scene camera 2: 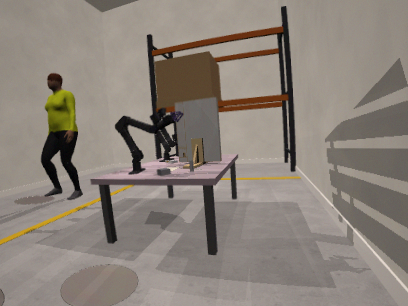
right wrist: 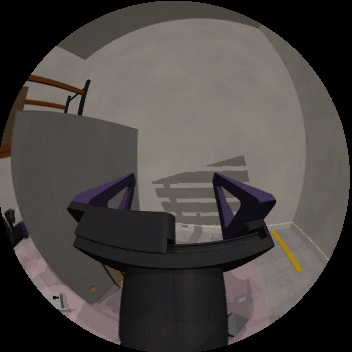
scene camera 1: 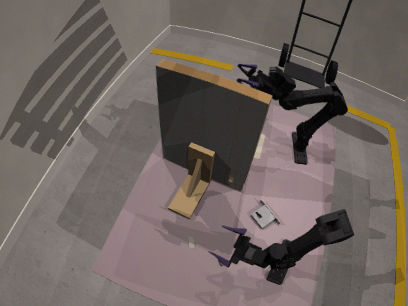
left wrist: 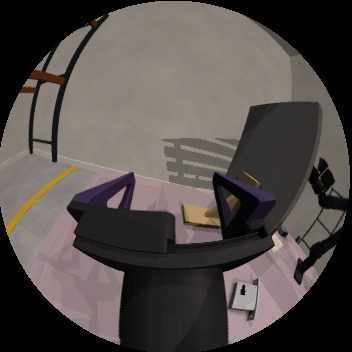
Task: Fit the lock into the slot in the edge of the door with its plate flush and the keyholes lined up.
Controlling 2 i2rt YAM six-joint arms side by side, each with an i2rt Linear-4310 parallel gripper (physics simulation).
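Places are measured from the left arm's base along level axes (x left, y ahead, z down), in metres.
Pixels of known places: left gripper, fingertip midpoint: (scene camera 1: 215, 238) (left wrist: 173, 175); right gripper, fingertip midpoint: (scene camera 2: 182, 112) (right wrist: 173, 176) (scene camera 1: 237, 71); right arm's base, origin of the base link: (scene camera 2: 137, 171) (scene camera 1: 299, 148) (left wrist: 298, 270).
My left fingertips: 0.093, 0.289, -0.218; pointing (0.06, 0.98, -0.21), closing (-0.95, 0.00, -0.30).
Ahead of a thing's pixels: the offset from my left fingertips to its top centre, as dx, dy, dz. "pt": to the spot under its first point.
The lock @(-0.250, -0.128, +0.192) (scene camera 1: 264, 215) (left wrist: 245, 296) (right wrist: 55, 300), a silver case with a dark keyhole and a long plate along one side, lies flat on the pink table. The grey door @(-0.331, +0.201, -0.324) (scene camera 1: 210, 125) (scene camera 2: 205, 127) (left wrist: 275, 150) (right wrist: 75, 185) stands upright, with a small keyhole @(pt -0.322, +0.067, +0.153) (scene camera 1: 231, 179) (right wrist: 92, 288) low near its edge. The slot cannot be made out clearly. My left gripper (scene camera 1: 228, 245) (left wrist: 173, 175) is open and empty, above the table to the left of the lock in scene camera 1. My right gripper (scene camera 1: 242, 75) (right wrist: 173, 176) is open and empty, high beside the door's top edge.
A wooden support @(pt -0.165, +0.180, +0.200) (scene camera 1: 189, 202) (scene camera 2: 196, 152) braces the door. A pale flat piece @(-0.597, +0.063, +0.217) (scene camera 1: 259, 147) (left wrist: 274, 243) lies beyond the door's edge. A small pale piece @(-0.013, +0.090, +0.216) (scene camera 1: 191, 242) lies below the support in scene camera 1. A grey block @(-0.775, +0.126, +0.182) (scene camera 2: 163, 171) (right wrist: 237, 324) is on the table.
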